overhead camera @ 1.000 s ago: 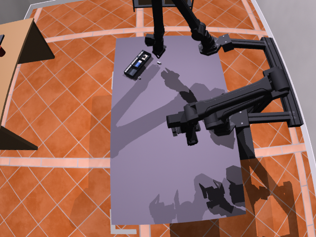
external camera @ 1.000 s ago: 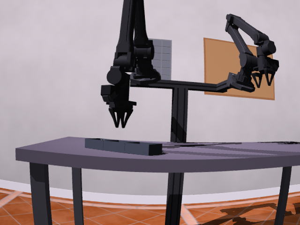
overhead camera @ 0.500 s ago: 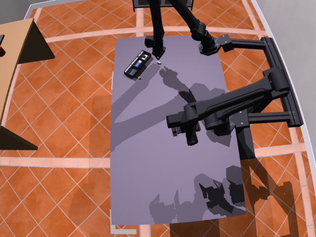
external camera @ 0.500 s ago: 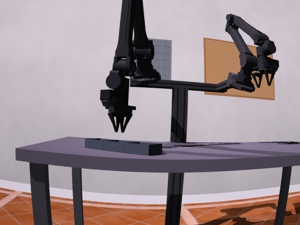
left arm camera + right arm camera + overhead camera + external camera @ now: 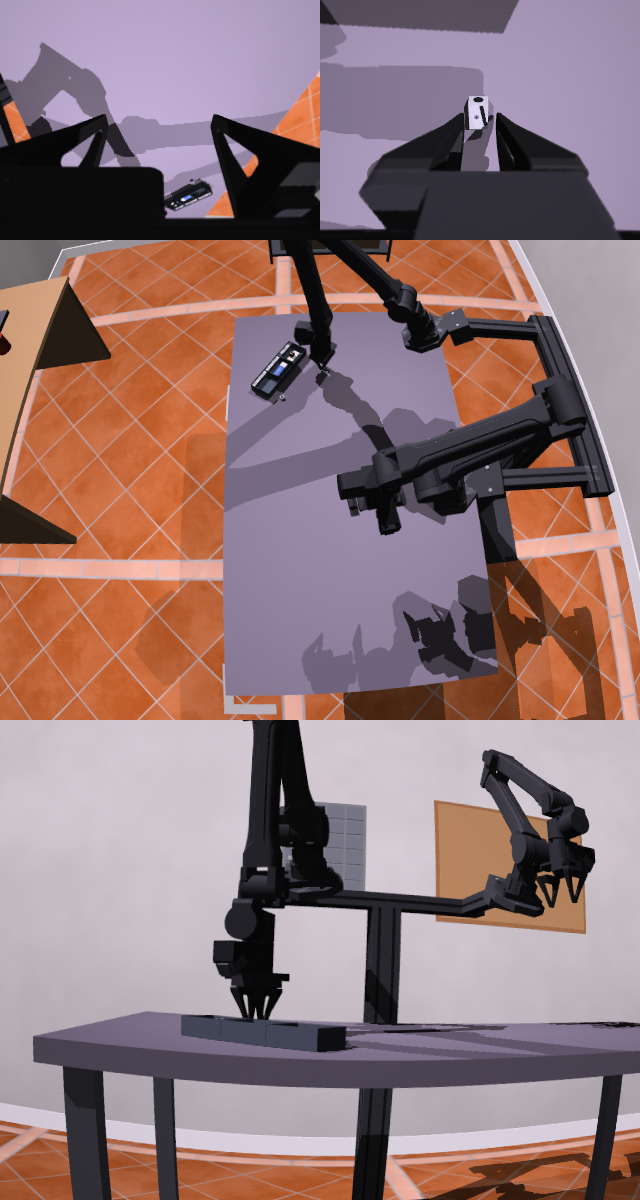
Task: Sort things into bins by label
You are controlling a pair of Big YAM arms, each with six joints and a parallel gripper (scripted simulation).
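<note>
Now: right hand 170 mm short of the bin row and 10 mm to the right of it. From my right hand the other things lie so: white card: 120 mm ahead, 50 mm to the right, 10 mm below.
</note>
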